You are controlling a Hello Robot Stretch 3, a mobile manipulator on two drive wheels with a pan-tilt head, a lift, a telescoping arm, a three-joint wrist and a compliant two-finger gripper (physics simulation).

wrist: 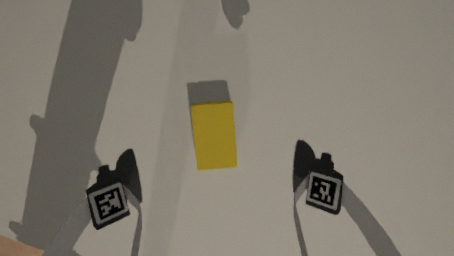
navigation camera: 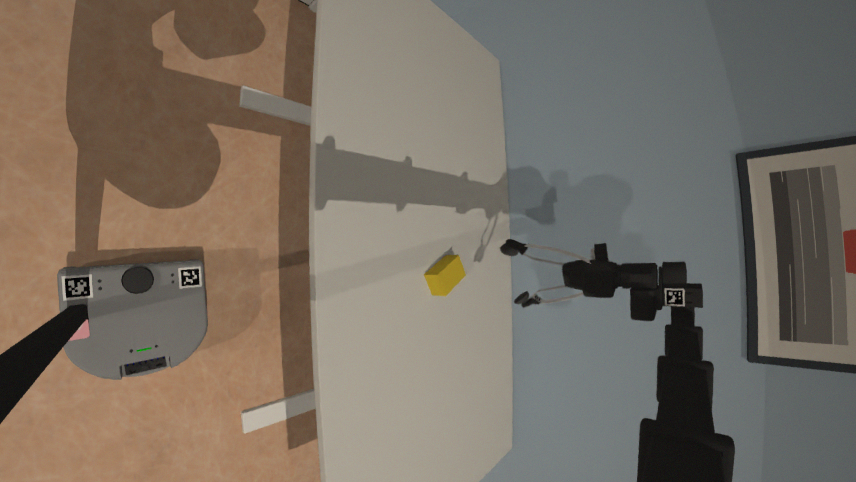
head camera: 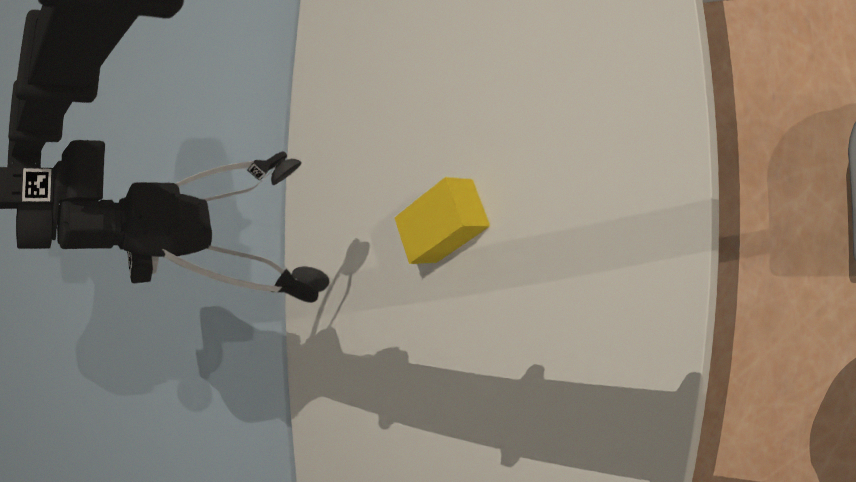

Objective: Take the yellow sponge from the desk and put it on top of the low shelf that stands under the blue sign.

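Seen in the pictures: gripper, between the fingertips: (wrist: 217, 162) (navigation camera: 508, 274) (head camera: 311, 223); robot's base, origin of its link: (navigation camera: 137, 278).
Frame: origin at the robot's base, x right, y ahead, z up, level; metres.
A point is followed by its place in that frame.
The yellow sponge (head camera: 432, 221) {x 0.602, y -0.025, z 0.765 m} (navigation camera: 444, 276) {x 0.580, y -0.025, z 0.765 m} (wrist: 214, 136) {x 0.614, y -0.025, z 0.765 m} is a block lying on the pale desk (head camera: 539, 119) {x 0.474, y -0.134, z 0.720 m} (navigation camera: 407, 371) {x 0.477, y -0.243, z 0.720 m} (wrist: 380, 90) {x 0.781, y -0.275, z 0.720 m}. My gripper (head camera: 298, 225) {x 0.628, y -0.022, z 0.915 m} (navigation camera: 517, 273) {x 0.628, y -0.022, z 0.915 m} (wrist: 217, 162) {x 0.628, y -0.022, z 0.915 m} is open and empty. In the head and navigation views its fingertips show by the desk's wall-side edge, with the sponge beyond them and apart from them. In the wrist view the sponge lies between and slightly ahead of the fingertips, a little left of the middle. The exact height of the fingers above it is hard to tell. The low shelf and the blue sign do not show.
A blue-grey wall (head camera: 239, 71) {x 1.049, y -0.317, z 0.815 m} (navigation camera: 599, 89) {x 1.116, y 0.550, z 1.061 m} runs along the desk's far side, with a framed picture (navigation camera: 742, 257) {x 1.071, y -0.028, z 1.395 m} on it. My arm (navigation camera: 684, 389) {x 0.325, y -0.086, z 1.248 m} extends near that wall. My grey base (navigation camera: 143, 317) {x 0.006, y -0.101, z 0.160 m} stands on the brown floor (navigation camera: 179, 431) {x 0.066, y -0.528, z 0.000 m} beside two desk legs (navigation camera: 275, 105) (navigation camera: 278, 411).
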